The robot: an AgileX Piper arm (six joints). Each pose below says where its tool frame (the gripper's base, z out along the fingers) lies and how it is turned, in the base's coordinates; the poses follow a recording.
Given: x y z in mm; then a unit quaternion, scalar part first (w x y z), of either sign.
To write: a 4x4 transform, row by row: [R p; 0 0 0 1], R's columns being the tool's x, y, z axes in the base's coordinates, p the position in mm. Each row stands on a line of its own. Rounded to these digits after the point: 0 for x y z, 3 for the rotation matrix.
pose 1, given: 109 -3 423 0.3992 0.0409 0.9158 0.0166
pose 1, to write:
-0.678 0.062 0.733 109
0.088 0.996 -0.002 -3
-0.730 0.063 -0.681 423
0 0 0 1

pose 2, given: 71 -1 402 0.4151 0.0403 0.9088 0.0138
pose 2, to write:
-0.652 0.062 0.756 71
0.085 0.996 -0.008 -1
-0.753 0.059 -0.655 402
0 0 0 1

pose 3, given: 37 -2 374 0.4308 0.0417 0.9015 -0.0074
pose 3, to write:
-0.625 0.082 0.776 37
0.069 0.996 -0.049 -2
-0.777 0.023 -0.629 374
0 0 0 1

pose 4, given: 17 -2 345 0.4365 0.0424 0.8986 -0.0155
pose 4, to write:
-0.615 0.090 0.783 17
0.063 0.996 -0.065 -2
-0.786 0.009 -0.618 345
0 0 0 1

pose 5, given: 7 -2 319 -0.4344 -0.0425 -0.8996 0.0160
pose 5, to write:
-0.619 0.090 0.780 7
0.063 0.996 -0.066 -2
-0.783 0.008 -0.622 319
0 0 0 1

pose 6, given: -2 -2 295 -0.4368 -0.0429 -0.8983 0.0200
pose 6, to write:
-0.615 0.095 0.783 -2
0.060 0.996 -0.073 -2
-0.786 0.002 -0.618 295
0 0 0 1

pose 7, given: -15 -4 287 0.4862 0.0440 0.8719 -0.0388
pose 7, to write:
-0.523 0.114 0.844 -15
0.039 0.993 -0.110 -4
-0.851 -0.025 -0.524 287
0 0 0 1

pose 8, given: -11 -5 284 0.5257 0.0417 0.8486 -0.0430
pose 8, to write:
-0.444 0.116 0.889 -11
0.026 0.993 -0.117 -5
-0.896 -0.029 -0.444 284
0 0 0 1

